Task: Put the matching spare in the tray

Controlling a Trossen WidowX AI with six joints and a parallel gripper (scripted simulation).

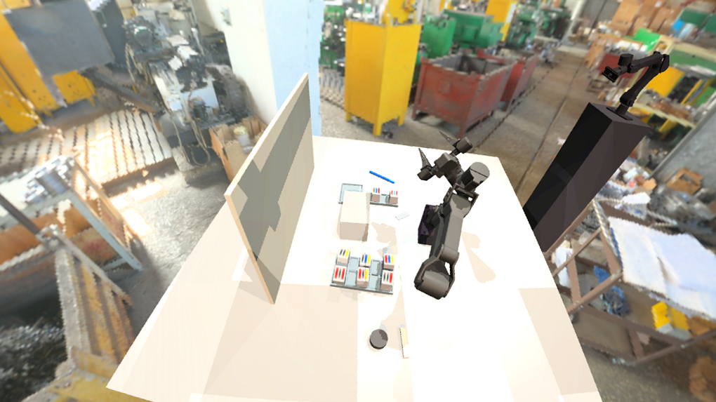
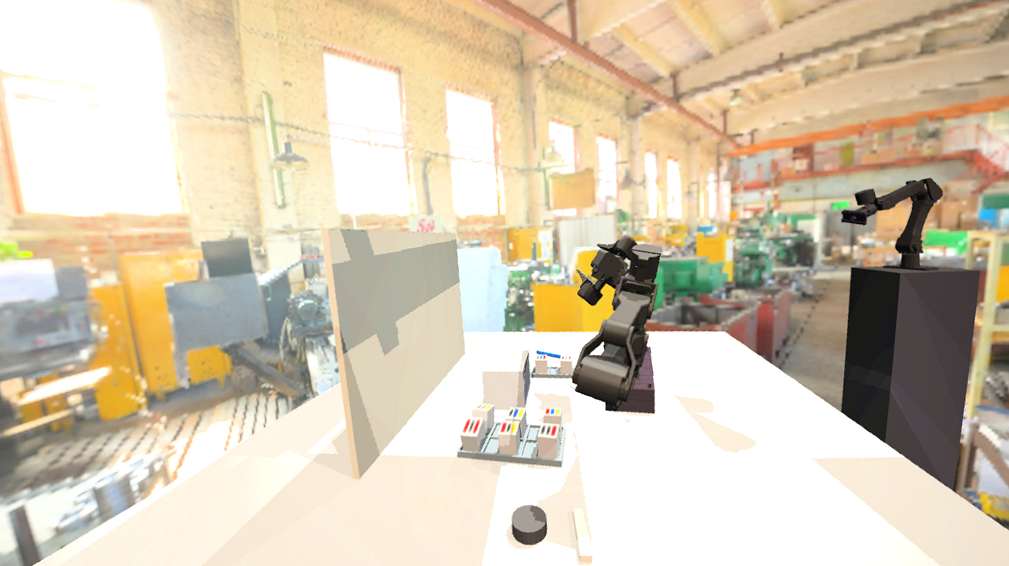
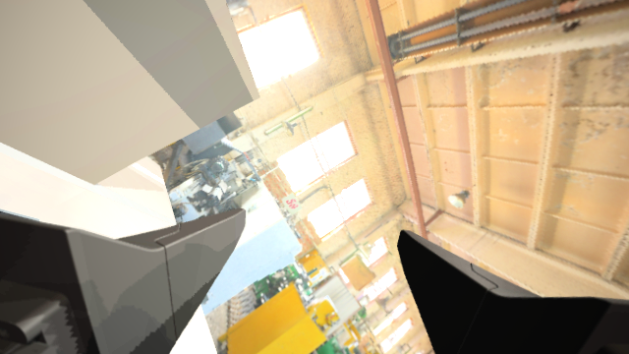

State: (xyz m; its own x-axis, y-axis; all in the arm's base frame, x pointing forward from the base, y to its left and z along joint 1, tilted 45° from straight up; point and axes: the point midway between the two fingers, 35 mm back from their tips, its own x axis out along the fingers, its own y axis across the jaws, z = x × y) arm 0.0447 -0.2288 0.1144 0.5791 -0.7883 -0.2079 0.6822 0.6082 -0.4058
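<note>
The beige spare block lies 31 cm below my gripper tip, 28 cm to the left of it and 16 cm ahead of it. Round my gripper tip: blue pen 35 cm below, 22 cm to the right, 13 cm ahead; mounted unit 30 cm below, 21 cm ahead, 10 cm to the left; holder 35 cm below, 11 cm ahead, 7 cm to the right.
</note>
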